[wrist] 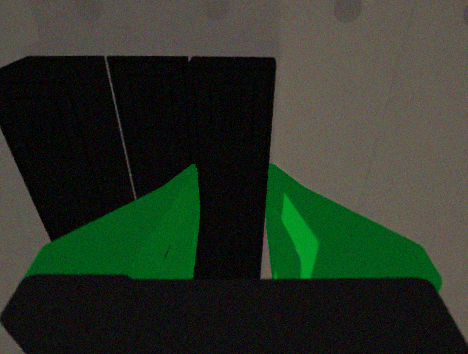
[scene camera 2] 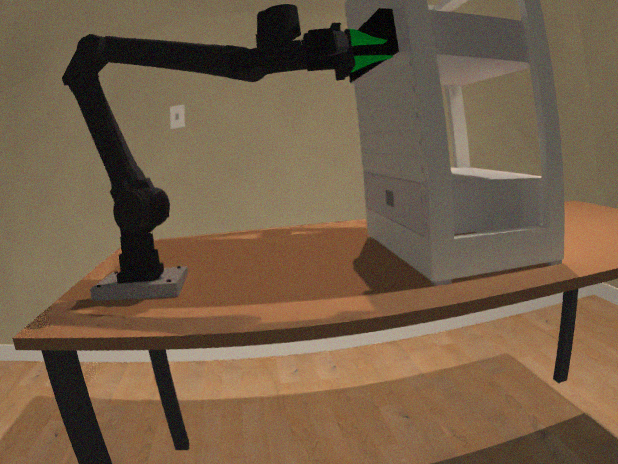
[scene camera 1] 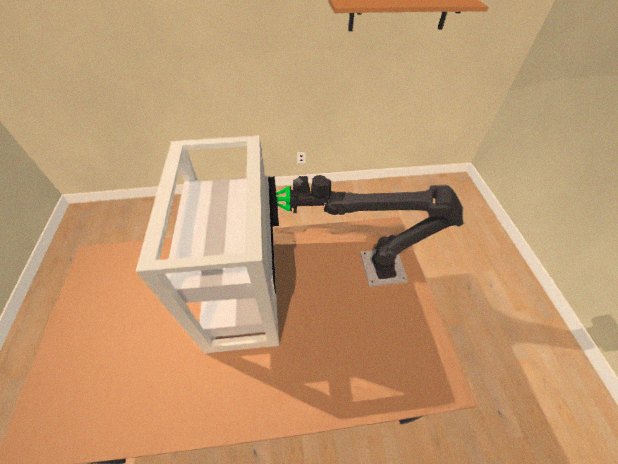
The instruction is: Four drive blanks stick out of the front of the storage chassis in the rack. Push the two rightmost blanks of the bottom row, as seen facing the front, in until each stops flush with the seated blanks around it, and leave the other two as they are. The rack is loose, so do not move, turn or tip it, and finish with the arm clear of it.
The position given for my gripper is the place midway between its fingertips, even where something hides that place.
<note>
In view: my gripper (scene camera 2: pixel 390 49) and a white rack (scene camera 2: pixel 415 203).
The white rack shows as well in scene camera 1 (scene camera 1: pixel 222 254). My gripper is seen too in the wrist view (wrist: pixel 232 176).
</note>
